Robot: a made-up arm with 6 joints. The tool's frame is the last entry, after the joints.
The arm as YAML. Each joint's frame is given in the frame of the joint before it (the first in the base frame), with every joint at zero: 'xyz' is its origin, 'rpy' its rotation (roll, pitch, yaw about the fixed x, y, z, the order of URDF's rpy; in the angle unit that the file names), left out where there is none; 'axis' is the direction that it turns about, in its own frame. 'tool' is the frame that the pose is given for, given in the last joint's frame.
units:
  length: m
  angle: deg
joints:
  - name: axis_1
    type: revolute
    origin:
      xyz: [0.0, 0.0, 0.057]
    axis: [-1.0, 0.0, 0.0]
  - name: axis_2
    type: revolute
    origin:
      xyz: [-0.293, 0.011, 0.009]
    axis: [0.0, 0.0, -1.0]
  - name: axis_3
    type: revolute
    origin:
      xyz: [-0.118, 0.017, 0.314]
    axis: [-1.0, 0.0, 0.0]
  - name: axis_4
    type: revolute
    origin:
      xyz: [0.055, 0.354, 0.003]
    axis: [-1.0, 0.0, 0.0]
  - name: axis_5
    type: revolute
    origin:
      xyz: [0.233, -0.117, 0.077]
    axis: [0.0, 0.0, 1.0]
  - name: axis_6
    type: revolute
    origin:
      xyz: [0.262, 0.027, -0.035]
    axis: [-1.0, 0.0, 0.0]
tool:
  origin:
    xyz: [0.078, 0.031, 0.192]
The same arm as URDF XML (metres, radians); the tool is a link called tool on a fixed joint. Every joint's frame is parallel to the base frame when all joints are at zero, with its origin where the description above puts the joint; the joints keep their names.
<robot name="arm">
<link name="base"/>
<link name="link1"/>
<link name="link2"/>
<link name="link3"/>
<link name="link4"/>
<link name="link5"/>
<link name="link6"/>
<link name="tool"/>
<joint name="axis_1" type="continuous"><parent link="base"/><child link="link1"/><origin xyz="0 0 0.057"/><axis xyz="-1 0 0"/></joint>
<joint name="axis_2" type="continuous"><parent link="link1"/><child link="link2"/><origin xyz="-0.293 0.011 0.009"/><axis xyz="0 0 -1"/></joint>
<joint name="axis_3" type="continuous"><parent link="link2"/><child link="link3"/><origin xyz="-0.118 0.017 0.314"/><axis xyz="-1 0 0"/></joint>
<joint name="axis_4" type="continuous"><parent link="link3"/><child link="link4"/><origin xyz="0.055 0.354 0.003"/><axis xyz="-1 0 0"/></joint>
<joint name="axis_5" type="continuous"><parent link="link4"/><child link="link5"/><origin xyz="0.233 -0.117 0.077"/><axis xyz="0 0 1"/></joint>
<joint name="axis_6" type="continuous"><parent link="link5"/><child link="link6"/><origin xyz="0.262 0.027 -0.035"/><axis xyz="-1 0 0"/></joint>
<joint name="tool_joint" type="fixed"><parent link="link6"/><child link="tool"/><origin xyz="0.078 0.031 0.192"/></joint>
</robot>

